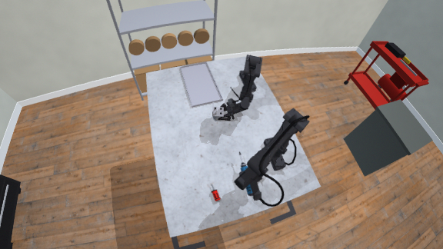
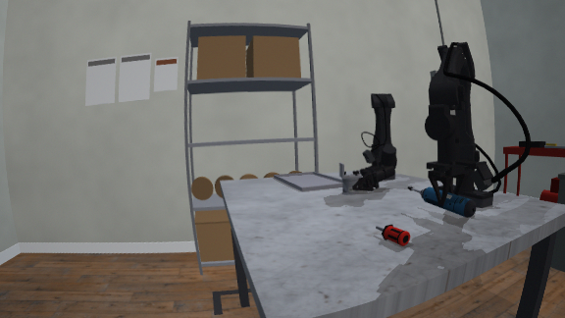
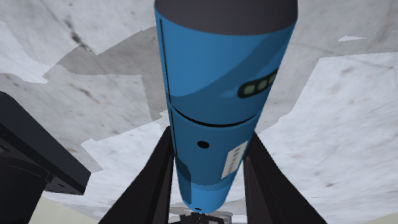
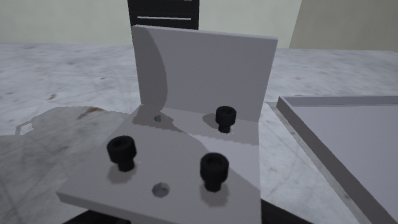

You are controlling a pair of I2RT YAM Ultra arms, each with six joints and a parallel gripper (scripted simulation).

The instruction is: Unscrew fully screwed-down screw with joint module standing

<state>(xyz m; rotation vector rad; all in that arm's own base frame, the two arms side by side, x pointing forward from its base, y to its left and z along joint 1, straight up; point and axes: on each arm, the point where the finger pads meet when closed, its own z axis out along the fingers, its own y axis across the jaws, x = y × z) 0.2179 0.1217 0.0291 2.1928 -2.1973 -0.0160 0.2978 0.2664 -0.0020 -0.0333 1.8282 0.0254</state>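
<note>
My right hand is right at the joint module. The rest, counted from my right hand: screw: 70 mm behind, 300 mm to the left, 30 mm above; grey bracket: 50 mm above; bit: 70 mm behind, 320 mm to the left, 30 mm above.
</note>
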